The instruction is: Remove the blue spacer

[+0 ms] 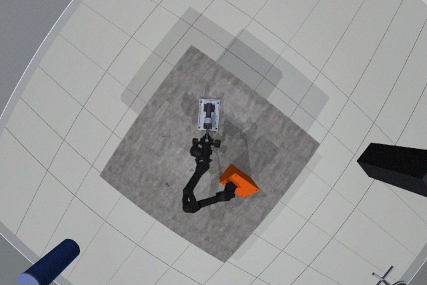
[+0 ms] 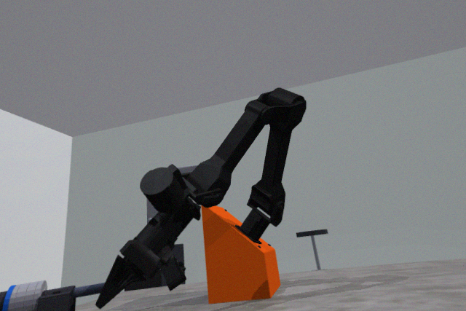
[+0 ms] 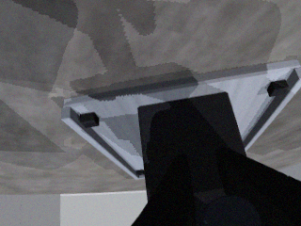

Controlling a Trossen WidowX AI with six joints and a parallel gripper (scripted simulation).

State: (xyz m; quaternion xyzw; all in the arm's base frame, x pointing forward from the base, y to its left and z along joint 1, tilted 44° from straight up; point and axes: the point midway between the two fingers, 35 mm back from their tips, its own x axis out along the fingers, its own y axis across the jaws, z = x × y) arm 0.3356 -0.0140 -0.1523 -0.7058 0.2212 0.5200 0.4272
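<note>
The thin shaft is 30 mm to the right of my gripper tip, 30 mm ahead of it and 20 mm above it. The rest, counted from my gripper tip: blue spacer 90 mm to the right, 70 mm ahead, 20 mm above; then silver ring 70 mm to the right, 60 mm ahead, 20 mm above.
</note>
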